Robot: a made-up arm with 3 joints.
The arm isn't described. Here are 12 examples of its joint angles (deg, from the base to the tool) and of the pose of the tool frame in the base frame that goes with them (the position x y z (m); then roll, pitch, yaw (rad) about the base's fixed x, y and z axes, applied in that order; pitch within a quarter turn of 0, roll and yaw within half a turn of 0).
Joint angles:
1: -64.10 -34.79 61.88
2: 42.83 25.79 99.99
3: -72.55 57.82 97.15
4: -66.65 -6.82 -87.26
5: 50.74 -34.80 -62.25
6: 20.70 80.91 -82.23
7: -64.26 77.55 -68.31
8: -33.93 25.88 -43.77
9: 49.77 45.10 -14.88
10: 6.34 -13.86 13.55
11: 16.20 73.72 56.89
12: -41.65 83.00 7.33
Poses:
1: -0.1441 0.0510 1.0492 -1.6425 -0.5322 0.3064
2: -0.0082 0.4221 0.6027 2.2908 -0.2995 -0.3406
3: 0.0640 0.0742 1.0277 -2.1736 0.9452 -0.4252
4: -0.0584 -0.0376 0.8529 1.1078 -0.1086 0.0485
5: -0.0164 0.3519 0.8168 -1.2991 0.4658 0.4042
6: -0.1476 0.3588 0.8425 -0.1468 -0.3293 -1.4015
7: -0.1369 -0.0088 0.9883 0.1117 1.0970 -1.0752
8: -0.0931 0.0763 1.0217 -0.2433 0.2464 -0.3820
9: -0.0596 0.4612 0.7632 -1.9720 -0.5659 -0.5793
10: -0.0867 0.3708 0.9770 -1.9246 0.0296 0.2399
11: 0.0817 0.4061 0.8680 -2.5986 -0.2487 -1.2760
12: 0.0090 0.0791 1.0789 -1.5376 0.7487 -1.4015
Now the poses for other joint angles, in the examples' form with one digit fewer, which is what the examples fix.
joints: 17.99 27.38 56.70
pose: -0.006 0.470 0.835 -2.821 -0.142 -0.458
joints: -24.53 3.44 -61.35
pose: -0.077 0.093 0.981 -0.070 0.025 -0.055
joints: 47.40 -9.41 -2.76
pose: -0.076 0.459 0.776 -2.350 0.122 0.110
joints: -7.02 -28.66 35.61
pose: -0.119 0.330 1.003 -2.104 -0.050 0.498
